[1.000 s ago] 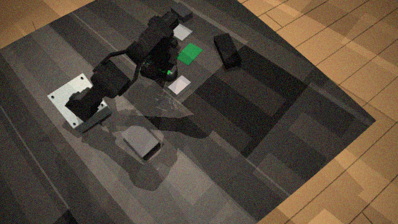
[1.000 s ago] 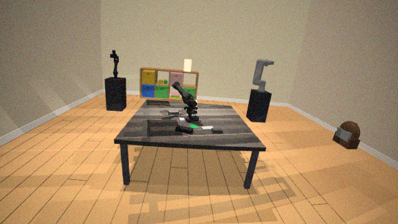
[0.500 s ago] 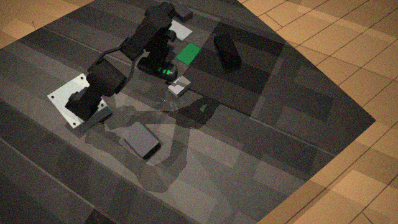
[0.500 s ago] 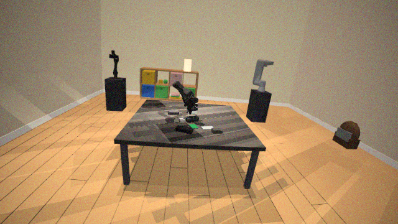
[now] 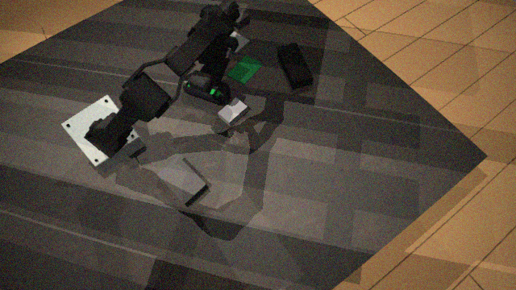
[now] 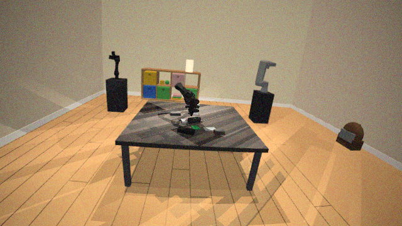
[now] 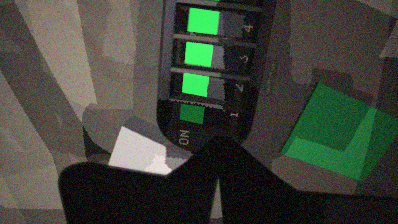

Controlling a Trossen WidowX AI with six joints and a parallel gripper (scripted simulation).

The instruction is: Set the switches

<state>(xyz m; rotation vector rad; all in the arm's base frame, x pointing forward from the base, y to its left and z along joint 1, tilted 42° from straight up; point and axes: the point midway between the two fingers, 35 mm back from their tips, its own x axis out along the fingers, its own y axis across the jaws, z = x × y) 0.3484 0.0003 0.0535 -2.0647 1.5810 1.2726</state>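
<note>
Now: gripper tip 12 cm short of the green plate, 8 cm above it and 4 cm to the right of it. Round my gripper tip: small dark block (26 cm to the left, 23 cm ahead, 6 cm below); long dark block (25 cm ahead, 6 cm to the right, 6 cm below); light grey plate (19 cm to the left, 15 cm ahead, 7 cm below).
</note>
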